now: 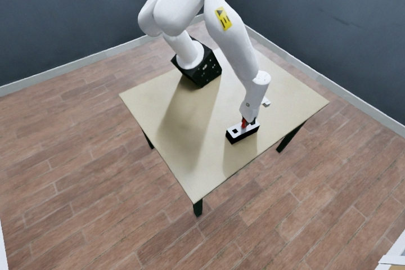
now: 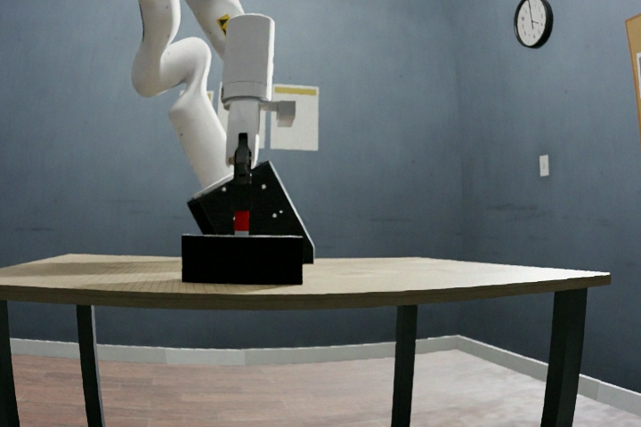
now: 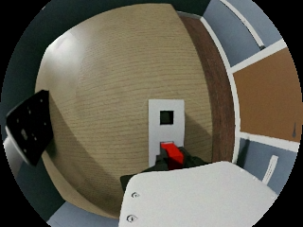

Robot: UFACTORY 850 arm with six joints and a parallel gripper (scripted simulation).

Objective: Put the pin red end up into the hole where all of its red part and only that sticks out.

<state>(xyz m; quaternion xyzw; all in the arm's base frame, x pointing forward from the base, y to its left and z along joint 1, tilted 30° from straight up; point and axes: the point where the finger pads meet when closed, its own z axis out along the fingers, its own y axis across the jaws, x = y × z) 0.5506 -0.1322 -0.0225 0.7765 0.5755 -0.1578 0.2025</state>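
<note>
My gripper is now 100 mm above the black block. From my hand the other things lie so: pin: 20 mm below.
</note>
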